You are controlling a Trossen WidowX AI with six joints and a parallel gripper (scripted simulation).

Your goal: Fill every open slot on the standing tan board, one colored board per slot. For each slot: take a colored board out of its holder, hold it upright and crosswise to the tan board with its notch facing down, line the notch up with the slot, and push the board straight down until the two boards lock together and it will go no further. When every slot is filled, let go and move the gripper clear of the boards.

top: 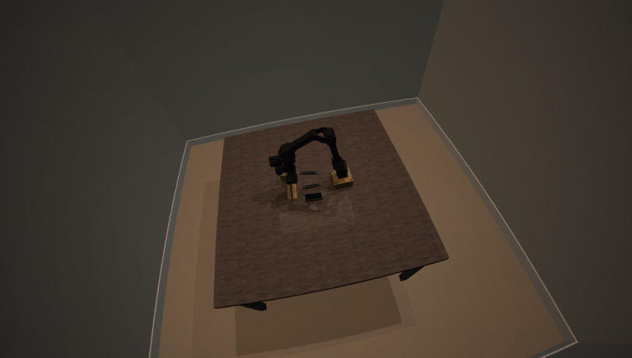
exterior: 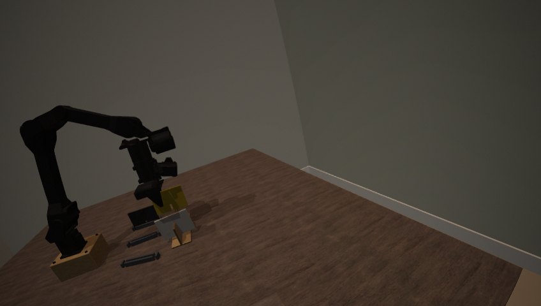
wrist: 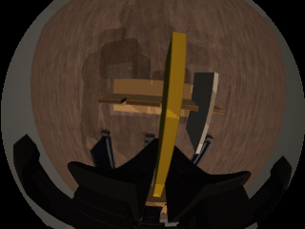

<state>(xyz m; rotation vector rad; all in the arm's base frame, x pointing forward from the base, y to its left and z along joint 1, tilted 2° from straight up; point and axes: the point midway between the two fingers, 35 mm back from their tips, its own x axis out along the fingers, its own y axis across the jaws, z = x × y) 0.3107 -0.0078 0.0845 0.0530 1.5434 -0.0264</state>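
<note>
Right now my gripper tip is 80 mm above the tan board and 30 mm short of it. Also, from my gripper tip: yellow board: 30 mm ahead; dark board: 120 mm to the left, 100 mm behind, 70 mm below.
</note>
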